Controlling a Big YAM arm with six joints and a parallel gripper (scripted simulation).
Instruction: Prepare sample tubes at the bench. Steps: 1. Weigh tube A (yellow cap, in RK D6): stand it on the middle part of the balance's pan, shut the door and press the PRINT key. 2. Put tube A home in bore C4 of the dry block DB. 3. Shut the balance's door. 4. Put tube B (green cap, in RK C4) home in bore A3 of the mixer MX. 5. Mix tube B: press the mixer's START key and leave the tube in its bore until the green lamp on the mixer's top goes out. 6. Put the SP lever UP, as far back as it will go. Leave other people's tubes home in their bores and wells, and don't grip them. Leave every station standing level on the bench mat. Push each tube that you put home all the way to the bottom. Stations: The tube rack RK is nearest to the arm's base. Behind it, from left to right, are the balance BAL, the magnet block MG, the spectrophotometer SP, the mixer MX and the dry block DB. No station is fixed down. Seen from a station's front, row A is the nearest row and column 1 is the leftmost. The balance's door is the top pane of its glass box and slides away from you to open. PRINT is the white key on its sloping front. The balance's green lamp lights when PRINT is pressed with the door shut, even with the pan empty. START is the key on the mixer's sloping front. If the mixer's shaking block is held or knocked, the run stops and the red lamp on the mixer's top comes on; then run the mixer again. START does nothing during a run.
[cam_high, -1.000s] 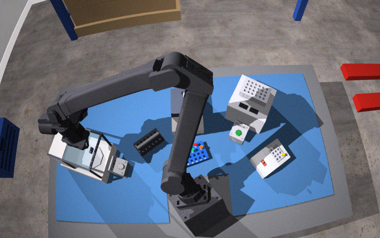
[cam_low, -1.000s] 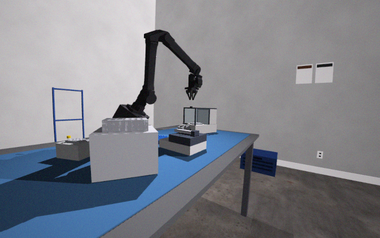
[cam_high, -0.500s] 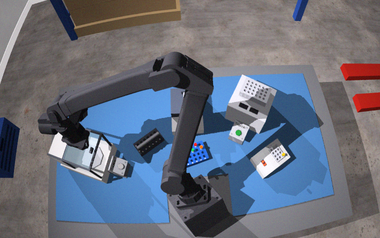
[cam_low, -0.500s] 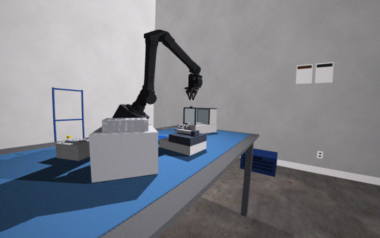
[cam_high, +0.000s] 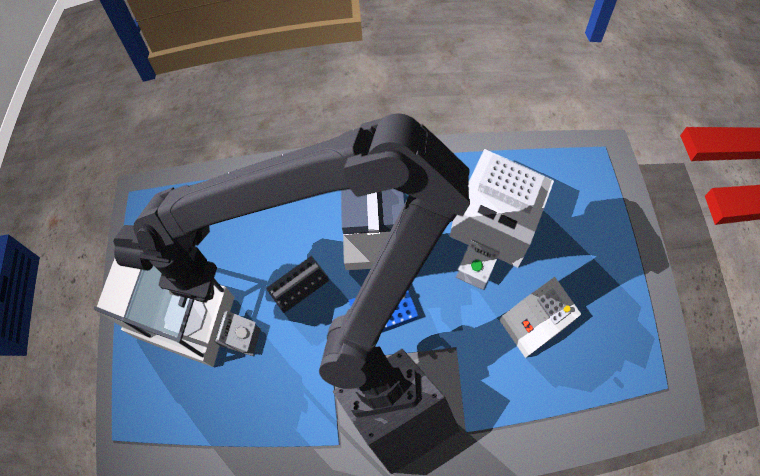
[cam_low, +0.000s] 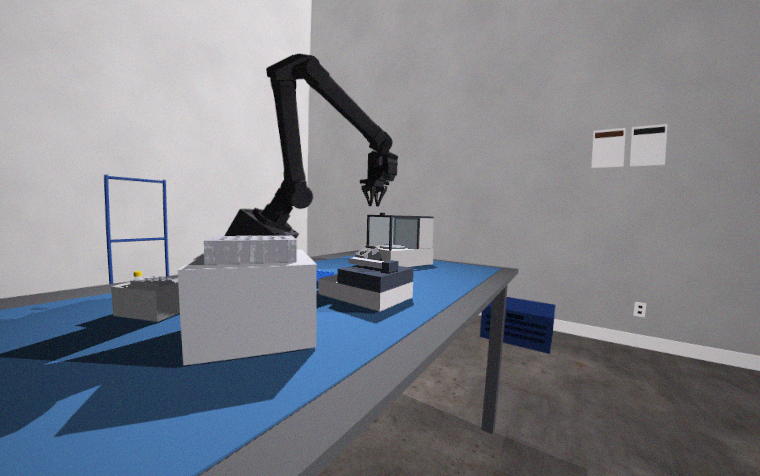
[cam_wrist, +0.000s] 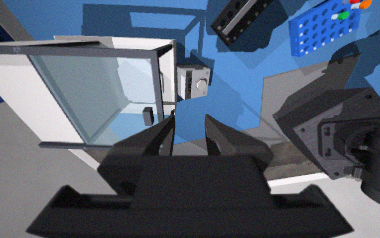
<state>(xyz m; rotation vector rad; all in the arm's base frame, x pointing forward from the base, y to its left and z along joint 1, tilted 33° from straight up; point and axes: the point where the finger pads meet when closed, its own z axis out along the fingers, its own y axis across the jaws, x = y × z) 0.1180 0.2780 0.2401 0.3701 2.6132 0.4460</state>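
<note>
Now: the blue rack 4 cm ahead of my hand, 33 cm to the right of it and 24 cm below it. Also, from my hand: magnet block: 10 cm ahead, 14 cm to the right, 23 cm below; then spectrophotometer lever: 25 cm ahead, 31 cm to the right, 16 cm below; then green start key: 11 cm ahead, 54 cm to the right, 18 cm below.
</note>
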